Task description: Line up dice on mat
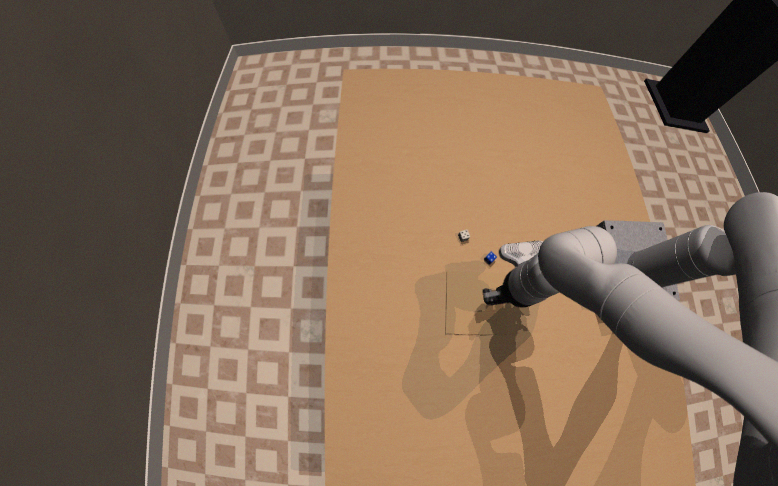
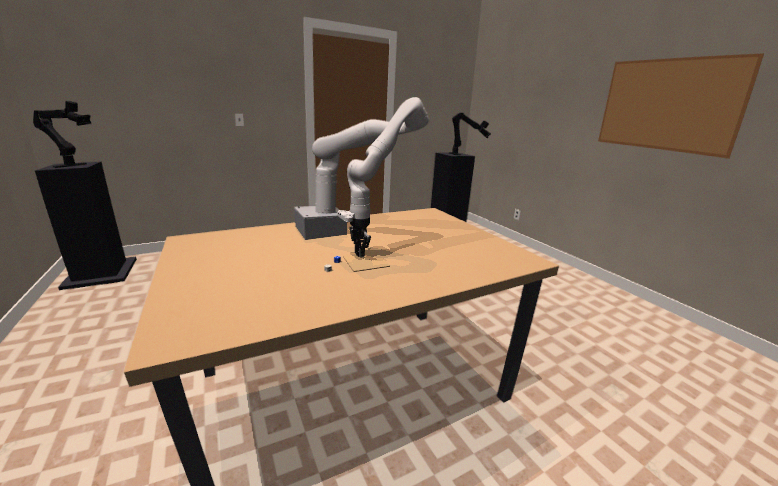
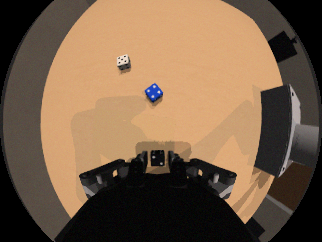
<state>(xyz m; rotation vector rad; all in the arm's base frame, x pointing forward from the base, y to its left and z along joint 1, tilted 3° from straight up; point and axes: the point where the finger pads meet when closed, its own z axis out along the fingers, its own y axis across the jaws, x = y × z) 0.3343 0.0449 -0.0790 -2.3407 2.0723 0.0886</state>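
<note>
My gripper is now 10 mm above the black die. Also, from my hand: blue die (20 mm ahead, 100 mm to the right, 20 mm below); mat (50 mm ahead, 10 mm to the left, 20 mm below); white die (80 mm ahead, 150 mm to the right, 20 mm below).
</note>
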